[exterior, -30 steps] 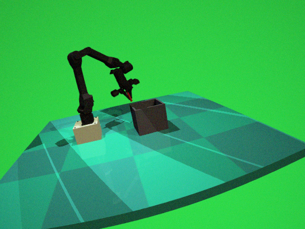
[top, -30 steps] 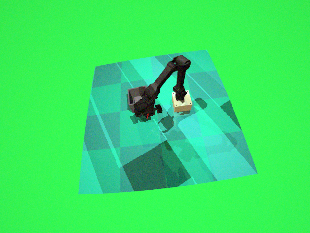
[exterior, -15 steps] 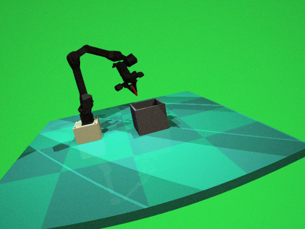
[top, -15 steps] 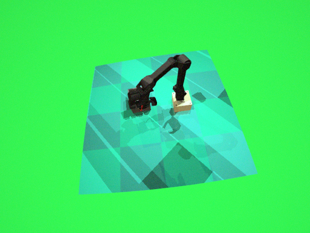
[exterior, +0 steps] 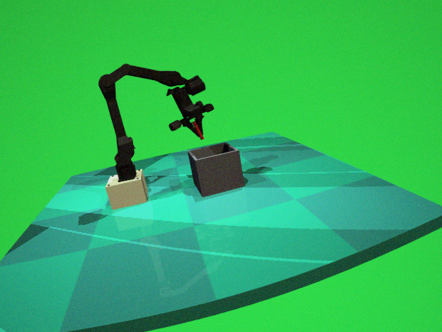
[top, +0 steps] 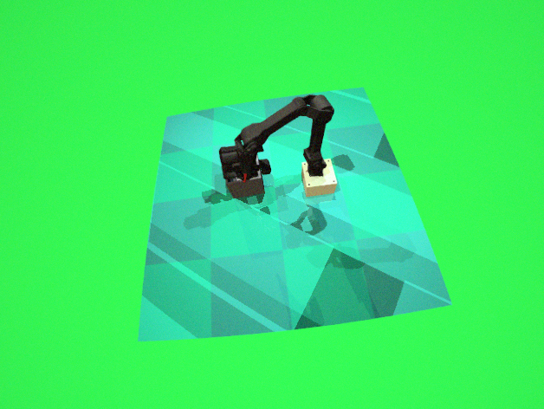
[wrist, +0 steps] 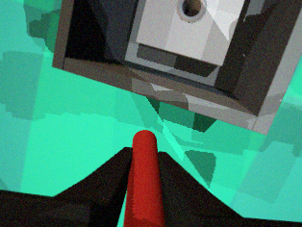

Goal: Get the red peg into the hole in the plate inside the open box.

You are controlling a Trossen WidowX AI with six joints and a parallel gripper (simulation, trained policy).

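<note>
Right now my gripper tip is 30 mm short of the pale plate, 100 mm to the left of it and 140 mm above it. From my gripper tip the other things lie so: red peg: 10 mm behind, 20 mm above.
</note>
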